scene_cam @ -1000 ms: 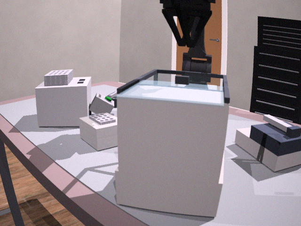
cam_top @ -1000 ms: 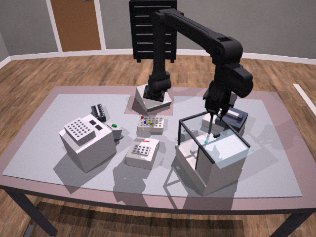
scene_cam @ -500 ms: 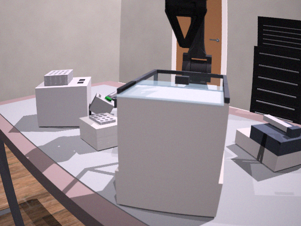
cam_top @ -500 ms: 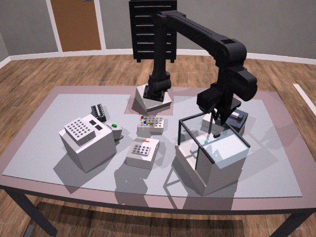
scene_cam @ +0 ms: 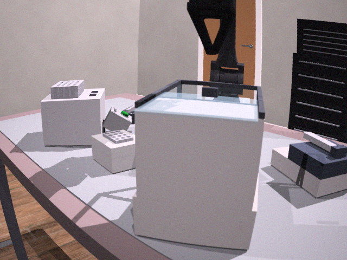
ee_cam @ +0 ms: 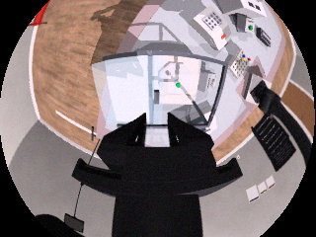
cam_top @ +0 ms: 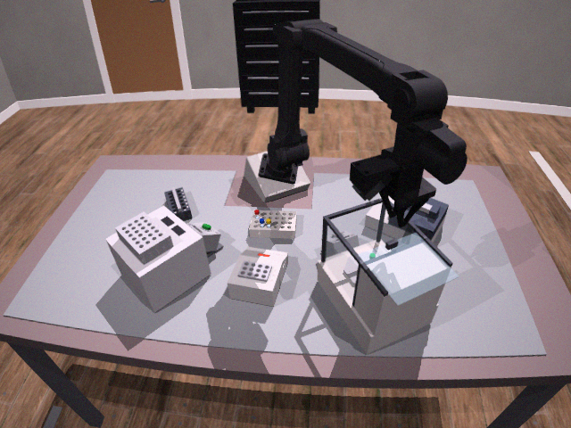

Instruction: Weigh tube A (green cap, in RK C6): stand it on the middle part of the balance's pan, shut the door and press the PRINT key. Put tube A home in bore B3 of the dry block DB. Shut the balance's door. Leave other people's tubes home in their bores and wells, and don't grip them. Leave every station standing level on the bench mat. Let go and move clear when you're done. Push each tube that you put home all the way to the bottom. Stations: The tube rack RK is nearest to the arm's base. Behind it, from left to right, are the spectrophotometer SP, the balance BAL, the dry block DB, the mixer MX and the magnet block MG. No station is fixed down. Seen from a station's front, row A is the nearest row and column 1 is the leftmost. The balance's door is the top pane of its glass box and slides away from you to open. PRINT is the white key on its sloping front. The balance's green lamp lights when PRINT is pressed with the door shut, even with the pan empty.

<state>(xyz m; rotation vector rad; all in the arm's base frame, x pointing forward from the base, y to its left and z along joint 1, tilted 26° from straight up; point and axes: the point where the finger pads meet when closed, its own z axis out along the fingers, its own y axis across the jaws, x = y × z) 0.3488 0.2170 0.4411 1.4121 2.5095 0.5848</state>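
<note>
The glass door pane is 3 cm ahead of my hand, 1 cm to the left of it and 7 cm below it. Also, from my hand: dry block: 5 cm behind, 30 cm to the right, 25 cm below; spectrophotometer: 31 cm behind, 8 cm to the left, 21 cm below; tube rack RK: 25 cm behind, 30 cm to the right, 27 cm below.
</note>
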